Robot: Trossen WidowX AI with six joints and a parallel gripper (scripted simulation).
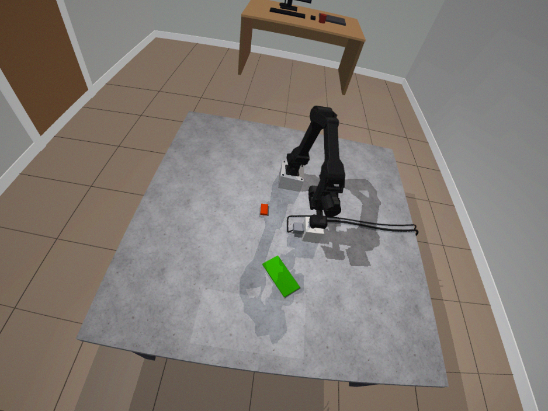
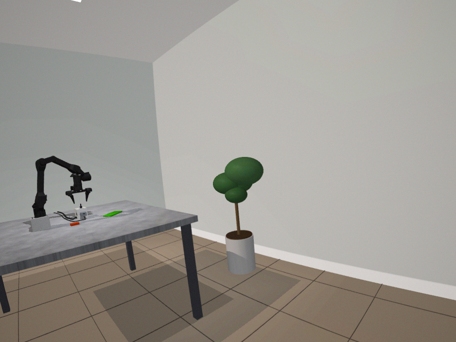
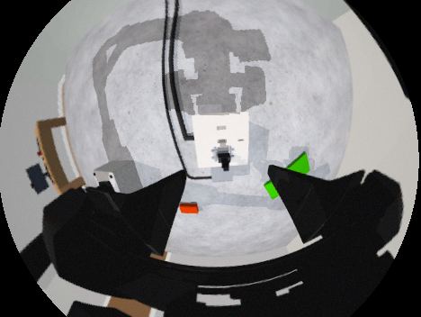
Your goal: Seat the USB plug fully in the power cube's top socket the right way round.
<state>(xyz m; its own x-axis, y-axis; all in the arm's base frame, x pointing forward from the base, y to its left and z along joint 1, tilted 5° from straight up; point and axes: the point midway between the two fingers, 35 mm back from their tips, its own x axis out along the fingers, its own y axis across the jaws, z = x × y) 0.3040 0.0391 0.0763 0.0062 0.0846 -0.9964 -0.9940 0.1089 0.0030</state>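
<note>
Right now the USB plug is 3 cm below my gripper tip. The rest, counted from my gripper tip: green slab 20 cm ahead, 12 cm to the right, 12 cm below; then small orange block 12 cm behind, 18 cm to the right, 11 cm below.
</note>
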